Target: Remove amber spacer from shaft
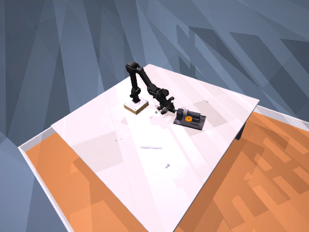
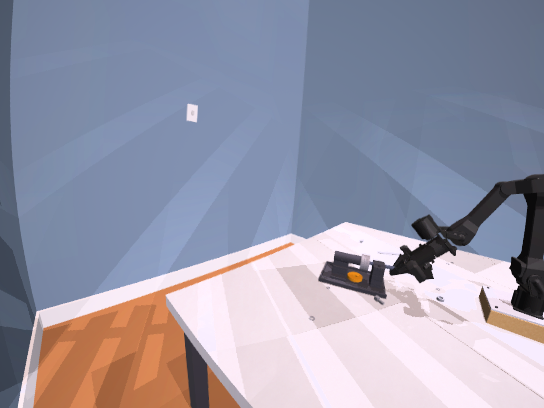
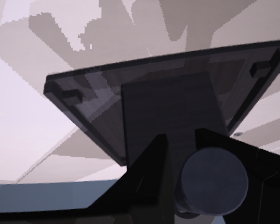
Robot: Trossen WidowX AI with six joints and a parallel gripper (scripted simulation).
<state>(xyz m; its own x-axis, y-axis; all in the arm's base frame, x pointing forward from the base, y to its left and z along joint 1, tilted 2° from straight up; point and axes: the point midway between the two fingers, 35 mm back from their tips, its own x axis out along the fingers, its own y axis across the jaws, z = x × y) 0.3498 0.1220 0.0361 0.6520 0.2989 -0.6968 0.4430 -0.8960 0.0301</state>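
Now: gripper tip 7 cm short of the pale spacer, 4 cm to the right of it and 2 cm below it. The rest, counted from my gripper tip: shaft (3 cm ahead, 2 cm above, 1 cm to the left); then amber spacer (10 cm ahead, 5 cm to the left, 4 cm below).
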